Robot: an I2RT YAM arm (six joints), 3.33 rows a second.
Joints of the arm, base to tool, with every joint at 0 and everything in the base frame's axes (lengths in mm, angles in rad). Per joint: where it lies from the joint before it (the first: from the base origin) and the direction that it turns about. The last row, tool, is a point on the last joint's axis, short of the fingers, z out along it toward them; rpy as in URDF.
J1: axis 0 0 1 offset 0 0 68
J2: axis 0 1 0 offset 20 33.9 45.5
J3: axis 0 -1 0 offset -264 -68.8 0
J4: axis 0 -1 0 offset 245 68.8 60
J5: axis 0 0 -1 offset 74 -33.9 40.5
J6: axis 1 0 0 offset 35.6 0 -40.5
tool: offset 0 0 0 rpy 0 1.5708 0
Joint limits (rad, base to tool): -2.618..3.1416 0..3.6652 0..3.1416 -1.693..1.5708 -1.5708..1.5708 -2.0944..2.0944
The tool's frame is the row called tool.
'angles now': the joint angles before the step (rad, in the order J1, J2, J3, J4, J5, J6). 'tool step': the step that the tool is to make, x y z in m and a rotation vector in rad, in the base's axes. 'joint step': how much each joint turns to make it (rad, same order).
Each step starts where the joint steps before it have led.
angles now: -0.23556 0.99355 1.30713 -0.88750 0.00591 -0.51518
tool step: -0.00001 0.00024 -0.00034 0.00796 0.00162 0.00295
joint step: 0.00000 0.00040 0.00003 -0.00307 -0.00648 0.00457
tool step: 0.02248 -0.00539 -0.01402 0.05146 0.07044 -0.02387
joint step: 0.00003 0.08049 -0.00003 0.00002 0.00003 0.04122
